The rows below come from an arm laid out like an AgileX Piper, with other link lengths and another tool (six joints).
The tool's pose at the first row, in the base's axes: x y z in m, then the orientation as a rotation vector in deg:
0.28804, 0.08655, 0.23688, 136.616, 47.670, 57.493
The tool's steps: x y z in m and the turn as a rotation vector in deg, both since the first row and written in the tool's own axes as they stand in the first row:
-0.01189, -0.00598, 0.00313, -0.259, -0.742, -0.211
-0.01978, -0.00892, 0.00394, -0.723, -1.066, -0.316
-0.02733, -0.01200, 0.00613, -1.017, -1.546, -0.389
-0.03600, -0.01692, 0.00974, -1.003, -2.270, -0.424
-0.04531, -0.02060, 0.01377, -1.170, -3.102, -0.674
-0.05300, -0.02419, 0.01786, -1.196, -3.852, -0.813
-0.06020, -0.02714, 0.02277, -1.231, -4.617, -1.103
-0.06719, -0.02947, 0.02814, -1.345, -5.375, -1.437
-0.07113, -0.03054, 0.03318, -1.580, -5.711, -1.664
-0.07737, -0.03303, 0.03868, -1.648, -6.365, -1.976
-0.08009, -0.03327, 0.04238, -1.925, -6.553, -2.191
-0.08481, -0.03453, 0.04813, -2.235, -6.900, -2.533
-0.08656, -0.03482, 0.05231, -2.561, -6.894, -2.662
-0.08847, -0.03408, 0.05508, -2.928, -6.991, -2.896
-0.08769, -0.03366, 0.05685, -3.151, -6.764, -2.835
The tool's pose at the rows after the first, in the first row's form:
0.28155, 0.08256, 0.22553, 136.492, 47.459, 56.516
0.27667, 0.07935, 0.21941, 136.134, 47.139, 56.152
0.27296, 0.07626, 0.21248, 135.985, 46.845, 55.572
0.26902, 0.07357, 0.20302, 136.186, 46.632, 54.639
0.26547, 0.06948, 0.19368, 136.124, 46.492, 53.523
0.26292, 0.06640, 0.18515, 136.221, 46.354, 52.526
0.26147, 0.06306, 0.17670, 136.212, 46.369, 51.456
0.26072, 0.05934, 0.16841, 136.101, 46.378, 50.396
0.26188, 0.05677, 0.16257, 135.846, 46.343, 49.936
0.26158, 0.05364, 0.15448, 135.754, 46.395, 49.009
0.26273, 0.05147, 0.15059, 135.432, 46.372, 48.751
0.26392, 0.04842, 0.14379, 135.040, 46.404, 48.253
0.26595, 0.04686, 0.14004, 134.685, 46.326, 48.281
0.26721, 0.04464, 0.13772, 134.254, 46.294, 48.149
0.26912, 0.04460, 0.13720, 134.053, 46.161, 48.502

